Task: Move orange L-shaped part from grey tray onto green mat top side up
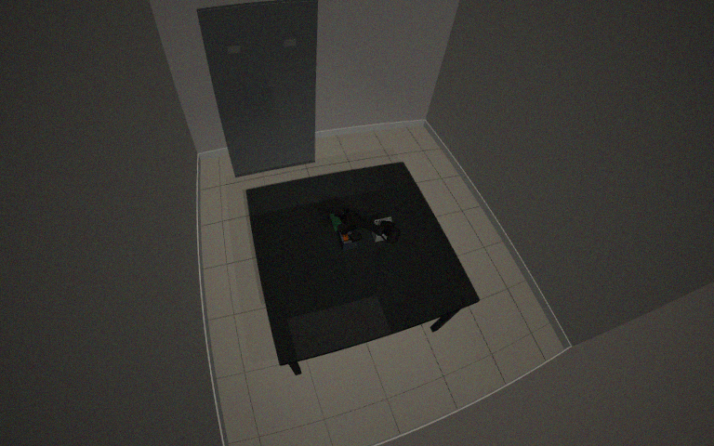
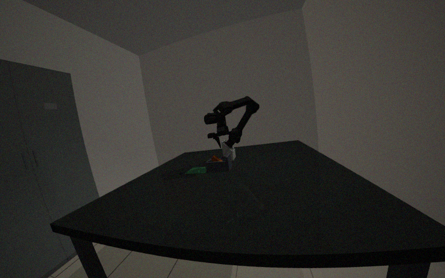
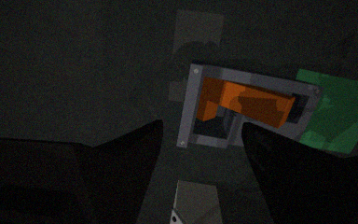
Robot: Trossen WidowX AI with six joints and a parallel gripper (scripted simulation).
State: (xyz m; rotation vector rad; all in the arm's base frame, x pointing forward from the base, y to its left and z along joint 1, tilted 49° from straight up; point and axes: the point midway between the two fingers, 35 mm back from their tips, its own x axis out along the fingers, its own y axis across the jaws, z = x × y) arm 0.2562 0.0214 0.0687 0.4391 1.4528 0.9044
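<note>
Now: the orange L-shaped part 4 cm to the right of my gripper tip and 10 cm below it. Round my gripper tip: green mat: 1 cm ahead, 22 cm to the right, 16 cm below.
</note>
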